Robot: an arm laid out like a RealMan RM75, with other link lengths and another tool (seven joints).
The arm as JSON. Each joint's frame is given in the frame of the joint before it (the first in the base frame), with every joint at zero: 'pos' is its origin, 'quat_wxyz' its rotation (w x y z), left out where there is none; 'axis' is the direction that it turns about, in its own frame. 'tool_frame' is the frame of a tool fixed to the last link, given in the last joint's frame.
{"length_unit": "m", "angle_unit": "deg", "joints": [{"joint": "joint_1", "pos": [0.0, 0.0, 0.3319], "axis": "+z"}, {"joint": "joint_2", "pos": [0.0, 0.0, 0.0], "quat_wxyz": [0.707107, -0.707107, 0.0, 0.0], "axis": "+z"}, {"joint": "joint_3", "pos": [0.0, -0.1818, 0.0], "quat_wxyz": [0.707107, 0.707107, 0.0, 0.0], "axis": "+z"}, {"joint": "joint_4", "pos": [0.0, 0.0, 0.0], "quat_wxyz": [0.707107, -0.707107, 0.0, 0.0], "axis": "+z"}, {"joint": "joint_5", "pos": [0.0, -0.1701, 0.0], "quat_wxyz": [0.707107, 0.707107, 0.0, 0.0], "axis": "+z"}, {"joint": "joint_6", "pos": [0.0, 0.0, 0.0], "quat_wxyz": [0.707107, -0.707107, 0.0, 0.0], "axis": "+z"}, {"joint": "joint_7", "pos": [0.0, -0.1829, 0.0], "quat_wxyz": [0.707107, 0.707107, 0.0, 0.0], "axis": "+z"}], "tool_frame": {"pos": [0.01, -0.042, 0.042], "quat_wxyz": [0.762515, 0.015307, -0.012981, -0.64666]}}
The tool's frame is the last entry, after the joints.
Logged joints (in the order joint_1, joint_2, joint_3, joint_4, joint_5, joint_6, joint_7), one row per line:
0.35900, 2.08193, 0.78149, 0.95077, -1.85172, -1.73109, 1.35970
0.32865, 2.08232, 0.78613, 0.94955, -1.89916, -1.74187, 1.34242
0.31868, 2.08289, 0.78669, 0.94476, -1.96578, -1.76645, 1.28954
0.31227, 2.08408, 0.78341, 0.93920, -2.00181, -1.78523, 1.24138
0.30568, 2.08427, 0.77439, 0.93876, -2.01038, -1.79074, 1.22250
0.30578, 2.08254, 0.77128, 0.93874, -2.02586, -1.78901, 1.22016
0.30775, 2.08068, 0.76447, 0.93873, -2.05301, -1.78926, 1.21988
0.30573, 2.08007, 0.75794, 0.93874, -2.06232, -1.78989, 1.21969
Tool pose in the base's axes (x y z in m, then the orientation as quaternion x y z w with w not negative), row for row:
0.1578, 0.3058, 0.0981, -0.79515, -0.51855, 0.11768, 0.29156
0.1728, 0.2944, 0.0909, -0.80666, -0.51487, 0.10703, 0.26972
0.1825, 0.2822, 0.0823, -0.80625, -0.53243, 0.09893, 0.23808
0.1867, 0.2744, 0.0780, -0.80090, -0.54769, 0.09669, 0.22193
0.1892, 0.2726, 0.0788, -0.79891, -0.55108, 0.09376, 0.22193
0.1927, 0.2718, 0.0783, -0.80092, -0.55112, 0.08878, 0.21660
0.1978, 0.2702, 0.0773, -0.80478, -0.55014, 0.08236, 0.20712
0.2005, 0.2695, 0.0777, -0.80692, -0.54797, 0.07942, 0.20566
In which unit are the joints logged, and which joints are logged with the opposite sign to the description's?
The joints are logged in radians. Opposite sign: joint_3, joint_4.
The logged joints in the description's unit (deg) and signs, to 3 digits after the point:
20.569, 119.286, -44.776, -54.475, -106.096, -99.184, 77.905
18.830, 119.308, -45.042, -54.405, -108.814, -99.802, 76.915
18.259, 119.341, -45.074, -54.131, -112.631, -101.210, 73.885
17.892, 119.409, -44.886, -53.812, -114.695, -102.286, 71.126
17.514, 119.420, -44.369, -53.787, -115.186, -102.602, 70.044
17.520, 119.321, -44.191, -53.786, -116.073, -102.503, 69.910
17.633, 119.214, -43.801, -53.785, -117.629, -102.517, 69.894
17.517, 119.179, -43.427, -53.786, -118.162, -102.553, 69.883

